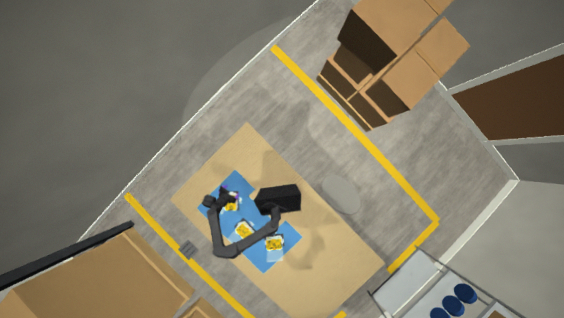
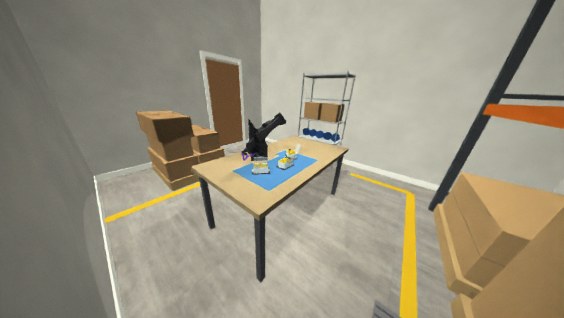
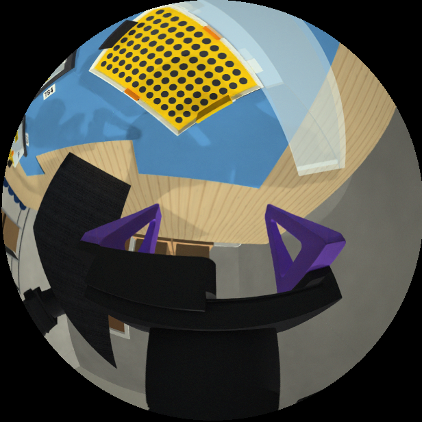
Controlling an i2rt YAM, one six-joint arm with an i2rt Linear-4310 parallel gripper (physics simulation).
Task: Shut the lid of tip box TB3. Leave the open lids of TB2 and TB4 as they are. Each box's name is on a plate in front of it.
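Where they show: gripper, between the fingertips: [image 1: 232, 189] [image 2: 247, 158]; arm's base, origin of its link: [image 1: 274, 207].
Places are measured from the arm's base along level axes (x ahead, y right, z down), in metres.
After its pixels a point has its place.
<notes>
A white tip box with a yellow perforated rack [image 1: 230, 206] [image 2: 260, 167] @[y 0.164, x 0.377, z 0.195 m] [image 3: 175, 65] stands nearest my gripper; its name plate is not readable. Its clear lid [image 3: 312, 117] is raised at an angle, free edge high above the mat. My gripper [image 1: 230, 192] @[y 0.219, x 0.239, z 0.153 m] [image 2: 248, 156] @[y 0.219, x 0.239, z 0.153 m] [image 3: 212, 209] is open and empty, above and beside this box; the lid is not between the purple fingers. The middle box [image 1: 244, 229] [image 2: 285, 163] @[y -0.077, x 0.412, z 0.197 m] appears to go with the TB4 plate [image 3: 48, 92]. The far box [image 1: 274, 244] [image 2: 291, 154] @[y -0.122, x 0.417, z 0.116 m] has its clear lid [image 1: 274, 256] @[y -0.378, x 0.204, z 0.164 m] [image 2: 298, 148] @[y -0.379, x 0.210, z 0.165 m] open; its name is unreadable.
The boxes stand on a blue mat [image 1: 263, 265] @[y -0.459, x 0.352, z 0.265 m] [image 2: 270, 184] @[y 0.165, x 0.548, z 0.265 m] [image 3: 220, 165] on a wooden table [image 1: 320, 280] @[y -0.802, x -0.005, z 0.268 m] [image 2: 225, 186] @[y 0.462, x 0.403, z 0.268 m] [image 3: 225, 220]. The arm's black base block [image 1: 280, 198] @[y 0.056, x -0.069, z -0.099 m] stands at the table's side. A wire shelf [image 2: 330, 76] and stacked cartons [image 2: 172, 150] stand away from the table.
</notes>
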